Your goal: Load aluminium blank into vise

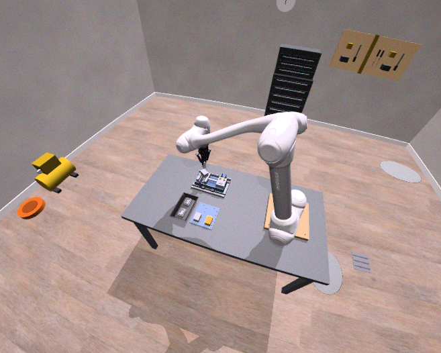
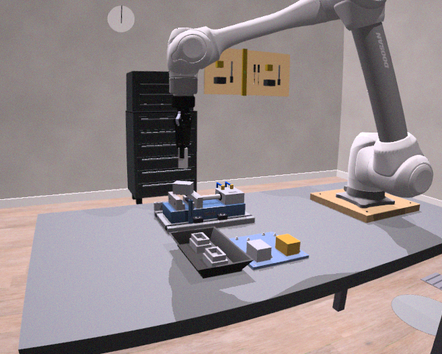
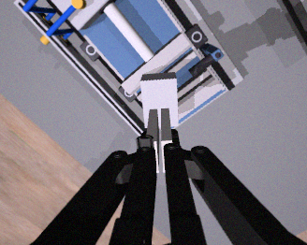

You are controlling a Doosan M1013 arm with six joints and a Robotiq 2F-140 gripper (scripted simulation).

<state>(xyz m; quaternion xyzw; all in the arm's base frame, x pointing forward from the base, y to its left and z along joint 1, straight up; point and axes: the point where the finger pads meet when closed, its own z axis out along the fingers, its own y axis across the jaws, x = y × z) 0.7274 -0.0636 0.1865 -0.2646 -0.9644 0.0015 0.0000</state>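
The fixed jaw lies 140 mm below my hand, 30 mm ahead of it and 20 mm to the left of it. Round my hand: piston rod: 140 mm below, 90 mm behind, 10 mm to the left; then dark work stop rod: 120 mm below, 70 mm to the left; then moving jaw: 140 mm below, 40 mm behind, 20 mm to the left.
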